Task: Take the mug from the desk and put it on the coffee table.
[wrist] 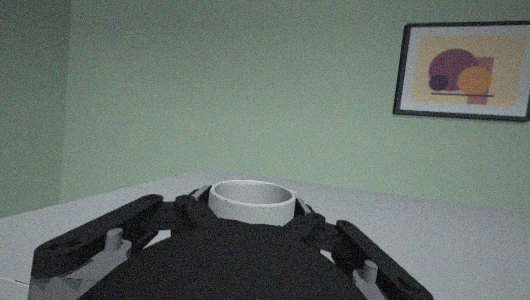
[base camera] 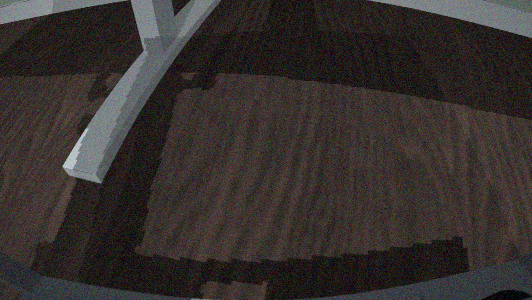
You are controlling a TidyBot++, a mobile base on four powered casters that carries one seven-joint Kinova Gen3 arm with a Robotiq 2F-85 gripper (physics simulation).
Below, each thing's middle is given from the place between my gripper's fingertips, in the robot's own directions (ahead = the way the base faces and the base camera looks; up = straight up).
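Labels:
You'd find the white mug (wrist: 255, 202) 30 mm below my hand, 10 mm ahead of it and 10 mm to the right of it. And the framed picture (wrist: 466, 70), well, that's 510 mm above my hand, 610 mm ahead of it and 940 mm to the right of it.

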